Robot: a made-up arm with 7 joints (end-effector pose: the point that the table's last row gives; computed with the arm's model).
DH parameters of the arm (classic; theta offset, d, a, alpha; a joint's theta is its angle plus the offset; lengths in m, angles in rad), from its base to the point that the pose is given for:
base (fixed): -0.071 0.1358 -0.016 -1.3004
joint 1: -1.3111 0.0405 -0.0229 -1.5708
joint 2: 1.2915 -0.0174 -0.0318 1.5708
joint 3: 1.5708 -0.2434 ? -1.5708
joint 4: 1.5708 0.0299 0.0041 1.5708
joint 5: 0 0.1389 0.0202 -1.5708
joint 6: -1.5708 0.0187 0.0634 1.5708
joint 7: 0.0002 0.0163 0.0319 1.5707
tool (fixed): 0.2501 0.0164 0 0
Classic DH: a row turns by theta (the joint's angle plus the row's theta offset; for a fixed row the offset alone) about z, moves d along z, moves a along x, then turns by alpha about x.
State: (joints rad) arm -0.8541 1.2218 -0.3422 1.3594 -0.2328 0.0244 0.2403
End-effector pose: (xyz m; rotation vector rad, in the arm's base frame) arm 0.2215 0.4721 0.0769 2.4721 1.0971 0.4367
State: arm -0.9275 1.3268 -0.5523 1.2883 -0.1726 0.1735 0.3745
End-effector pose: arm 0.2204 0.4781 0.1210 2.7175 1.2995 0.5034
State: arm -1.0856 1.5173 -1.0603 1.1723 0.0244 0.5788 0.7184
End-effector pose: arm 0.1934 0.4839 0.1994 -1.9875 -1.1960 -0.4174
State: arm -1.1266 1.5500 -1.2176 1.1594 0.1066 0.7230 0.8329
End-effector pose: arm 0.1855 0.4804 0.2163 -1.6928 -1.0820 -0.3667
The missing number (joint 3, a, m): 0.0351
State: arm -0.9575 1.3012 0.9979 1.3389 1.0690 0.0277 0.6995
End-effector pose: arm 0.1128 0.5229 0.1678 -2.3102 -1.5175 -1.4004
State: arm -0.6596 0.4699 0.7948 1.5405 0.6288 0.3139 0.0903
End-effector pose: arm 0.1500 0.3148 -0.2512 1.6612 1.2731 -0.5565
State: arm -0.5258 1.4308 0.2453 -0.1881 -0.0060 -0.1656 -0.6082
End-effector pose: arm 0.2112 0.2274 0.2570 -2.8853 1.1178 0.1294
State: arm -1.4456 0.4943 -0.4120 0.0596 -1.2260 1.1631 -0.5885
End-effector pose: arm 0.3354 -0.0382 0.1633 1.0095 -0.9622 -1.4131
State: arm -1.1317 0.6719 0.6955 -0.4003 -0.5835 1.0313 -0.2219
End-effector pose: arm 0.2578 0.2544 0.2442 1.3985 -0.7095 0.4967
